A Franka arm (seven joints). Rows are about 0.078 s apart.
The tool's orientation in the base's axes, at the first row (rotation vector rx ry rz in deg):
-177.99 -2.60 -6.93
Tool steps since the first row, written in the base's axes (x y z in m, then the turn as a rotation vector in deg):
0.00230 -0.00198 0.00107 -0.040 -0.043 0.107
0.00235 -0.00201 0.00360 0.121 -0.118 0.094
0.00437 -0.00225 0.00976 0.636 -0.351 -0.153
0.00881 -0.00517 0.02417 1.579 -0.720 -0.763
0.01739 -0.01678 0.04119 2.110 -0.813 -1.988
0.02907 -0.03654 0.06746 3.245 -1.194 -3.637
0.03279 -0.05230 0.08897 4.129 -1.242 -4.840
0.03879 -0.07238 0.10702 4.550 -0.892 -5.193
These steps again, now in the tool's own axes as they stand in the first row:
0.00232 0.00201 -0.00095 -0.033 0.038 -0.111
0.00257 0.00197 -0.00347 0.125 0.119 -0.088
0.00506 0.00208 -0.00946 0.612 0.375 0.190
0.01053 0.00468 -0.02358 1.494 0.791 0.858
0.02008 0.01601 -0.04026 1.925 0.938 2.117
0.03322 0.03528 -0.06620 2.916 1.405 3.835
0.03817 0.05047 -0.08787 3.702 1.518 5.100
0.04500 0.07015 -0.10607 4.103 1.192 5.496

